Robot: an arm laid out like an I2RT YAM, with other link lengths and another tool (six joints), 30 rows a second.
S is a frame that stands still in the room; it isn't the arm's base.
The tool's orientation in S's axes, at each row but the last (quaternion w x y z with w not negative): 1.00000 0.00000 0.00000 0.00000; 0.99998 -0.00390 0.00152 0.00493; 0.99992 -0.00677 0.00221 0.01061; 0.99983 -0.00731 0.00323 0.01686; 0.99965 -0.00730 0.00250 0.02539; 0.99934 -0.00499 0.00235 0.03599; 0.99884 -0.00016 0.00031 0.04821; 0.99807 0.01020 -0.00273 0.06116
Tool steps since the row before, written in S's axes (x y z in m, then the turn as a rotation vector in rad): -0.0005 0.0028 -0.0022 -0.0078 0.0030 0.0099; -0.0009 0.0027 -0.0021 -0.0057 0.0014 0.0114; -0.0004 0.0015 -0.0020 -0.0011 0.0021 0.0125; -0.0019 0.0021 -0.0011 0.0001 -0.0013 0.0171; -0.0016 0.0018 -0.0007 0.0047 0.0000 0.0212; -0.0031 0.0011 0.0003 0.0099 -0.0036 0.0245; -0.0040 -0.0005 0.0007 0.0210 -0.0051 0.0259; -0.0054 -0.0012 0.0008 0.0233 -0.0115 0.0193
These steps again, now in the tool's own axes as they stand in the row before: -0.0005 0.0028 -0.0022 -0.0078 0.0030 0.0099; -0.0009 0.0027 -0.0021 -0.0057 0.0014 0.0114; -0.0004 0.0015 -0.0020 -0.0011 0.0020 0.0125; -0.0018 0.0022 -0.0011 -0.0001 -0.0016 0.0171; -0.0015 0.0019 -0.0007 0.0046 -0.0005 0.0212; -0.0030 0.0013 0.0003 0.0095 -0.0045 0.0245; -0.0040 -0.0001 0.0007 0.0204 -0.0071 0.0259; -0.0055 -0.0005 0.0008 0.0219 -0.0139 0.0194
